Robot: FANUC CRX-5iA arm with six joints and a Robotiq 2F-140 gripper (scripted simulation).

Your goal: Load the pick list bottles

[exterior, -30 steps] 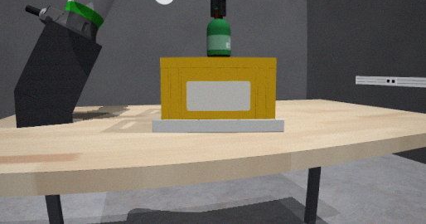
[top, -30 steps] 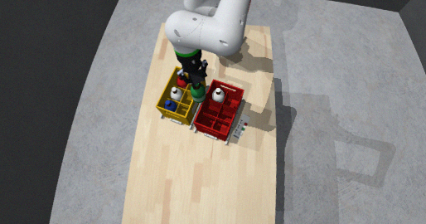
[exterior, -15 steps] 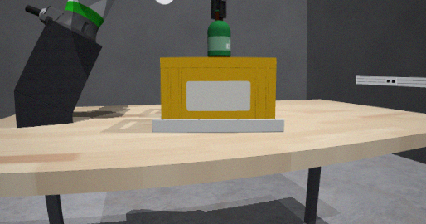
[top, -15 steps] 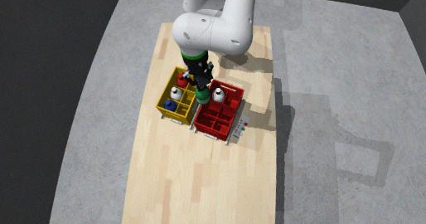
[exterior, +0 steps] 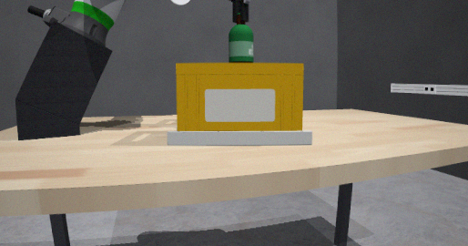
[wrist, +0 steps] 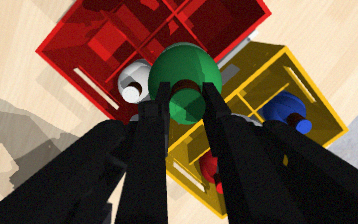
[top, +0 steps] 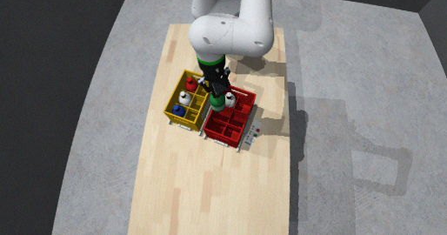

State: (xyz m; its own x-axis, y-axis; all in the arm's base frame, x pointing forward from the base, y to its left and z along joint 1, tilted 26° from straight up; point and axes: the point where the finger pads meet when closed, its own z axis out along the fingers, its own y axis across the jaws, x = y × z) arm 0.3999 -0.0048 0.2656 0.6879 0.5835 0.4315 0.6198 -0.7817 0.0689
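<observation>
Right now the green bottle is 80 mm below my hand. The rest, counted from my hand: red crate 270 mm below, 70 mm to the left, 10 mm ahead; then yellow crate 270 mm below, 170 mm to the right, 20 mm behind; then blue bottle 260 mm below, 220 mm to the right, 70 mm ahead.
</observation>
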